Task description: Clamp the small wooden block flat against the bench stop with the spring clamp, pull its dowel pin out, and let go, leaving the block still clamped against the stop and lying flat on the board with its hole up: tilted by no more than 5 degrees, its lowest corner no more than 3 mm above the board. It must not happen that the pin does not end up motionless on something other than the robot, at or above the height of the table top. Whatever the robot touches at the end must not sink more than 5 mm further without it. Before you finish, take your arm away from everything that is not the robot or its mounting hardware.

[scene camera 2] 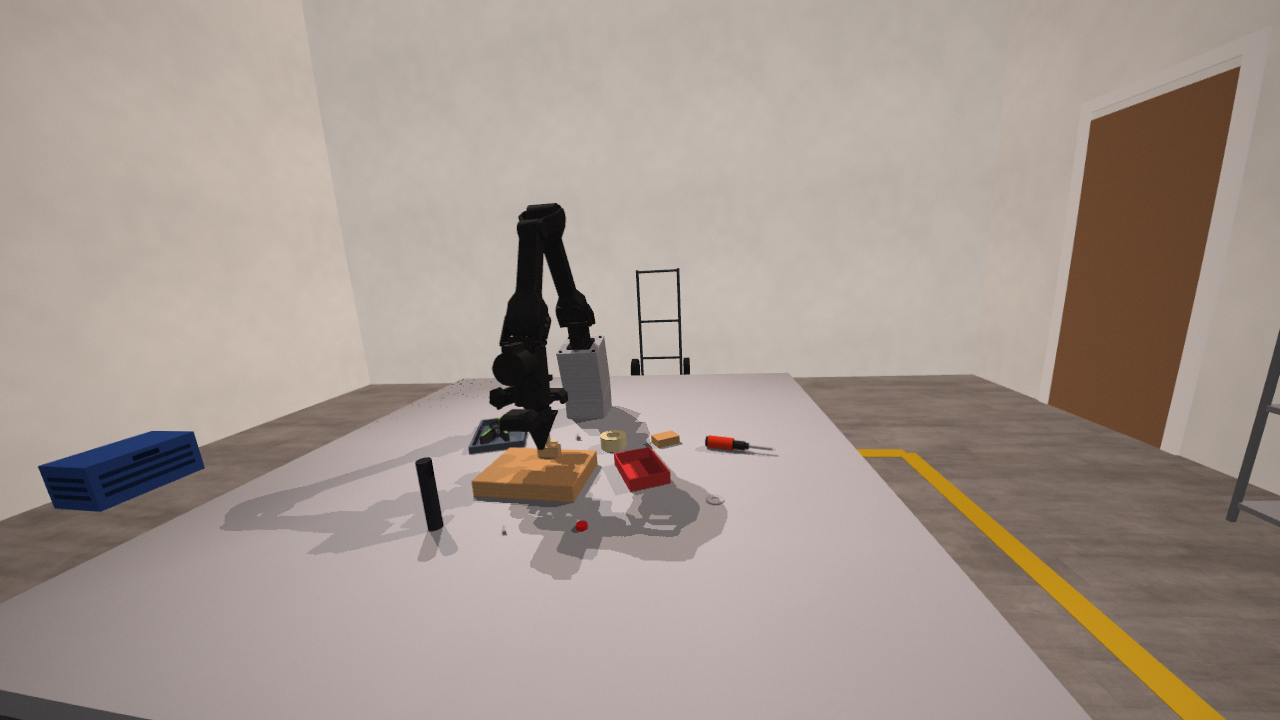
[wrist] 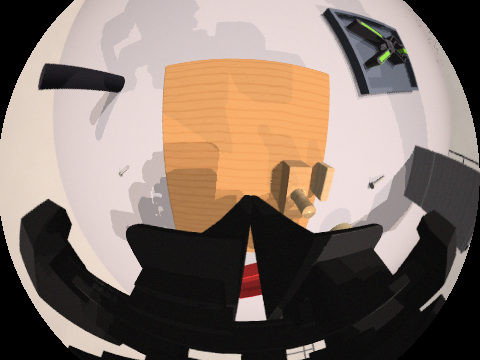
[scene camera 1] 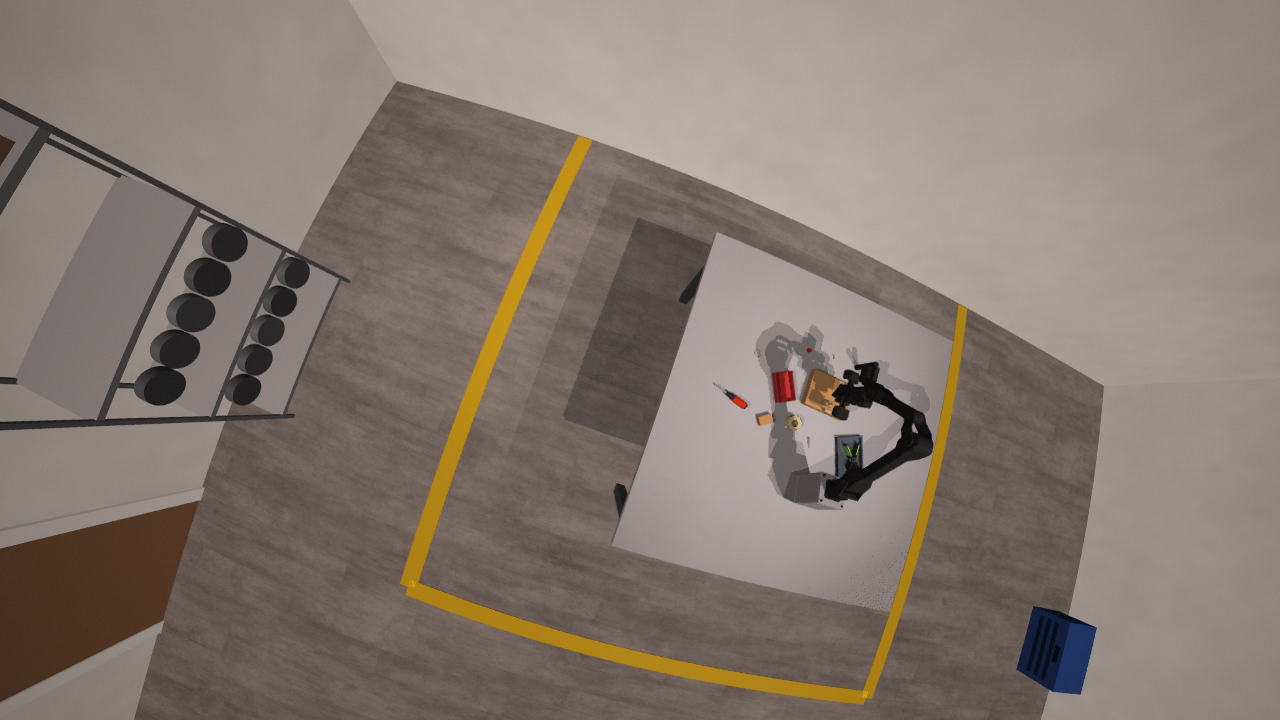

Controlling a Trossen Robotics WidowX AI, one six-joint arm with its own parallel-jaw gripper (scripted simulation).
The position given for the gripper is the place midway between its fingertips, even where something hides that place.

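Small wooden block (wrist: pixel 296 174). Red bin (scene camera 2: pixel 641 468). Wooden board (scene camera 2: pixel 519 473), (wrist: pixel 228 124), (scene camera 1: pixel 820 386). The gripper (scene camera 2: pixel 541 449), (wrist: pixel 250 201), (scene camera 1: pixel 832 395).
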